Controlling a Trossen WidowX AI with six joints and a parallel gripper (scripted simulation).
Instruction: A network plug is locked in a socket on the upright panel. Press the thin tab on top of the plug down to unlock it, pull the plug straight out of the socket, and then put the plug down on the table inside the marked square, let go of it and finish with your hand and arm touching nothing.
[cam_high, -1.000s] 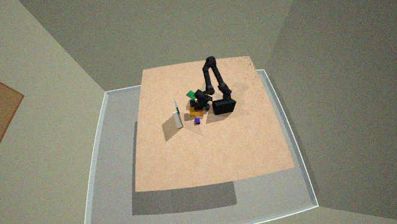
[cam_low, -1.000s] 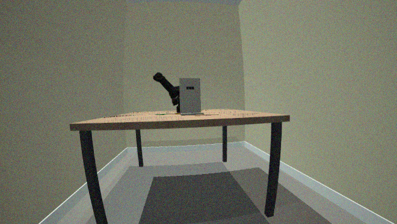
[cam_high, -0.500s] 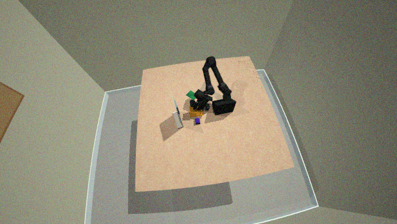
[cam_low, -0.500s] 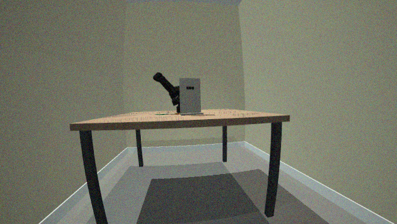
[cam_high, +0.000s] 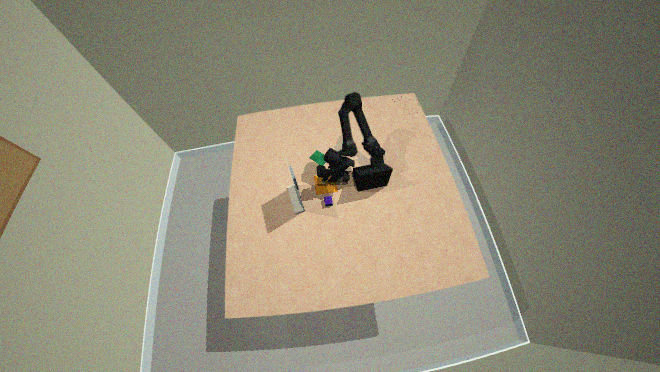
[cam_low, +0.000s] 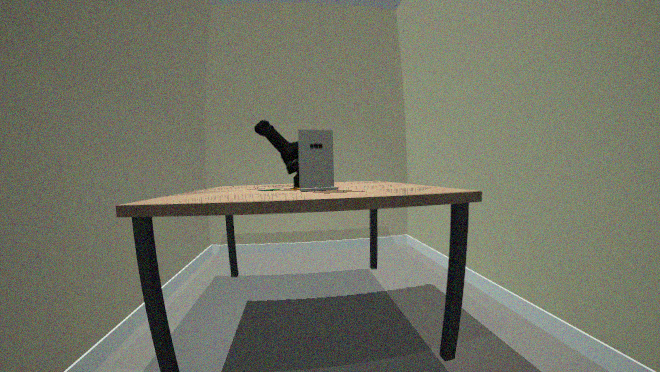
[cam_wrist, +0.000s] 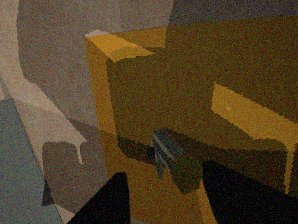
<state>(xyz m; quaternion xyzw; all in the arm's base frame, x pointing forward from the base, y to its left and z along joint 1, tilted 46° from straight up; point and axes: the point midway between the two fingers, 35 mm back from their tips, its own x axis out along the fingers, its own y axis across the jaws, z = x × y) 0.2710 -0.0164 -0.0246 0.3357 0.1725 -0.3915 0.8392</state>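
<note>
Now: the yellow plug 1 cm ahead of my gripper tip and 1 cm below it. The rest, counted from my gripper tip: upright grey panel (15 cm ahead, 7 cm to the left, 10 cm above); orange marked square (2 cm below).
</note>
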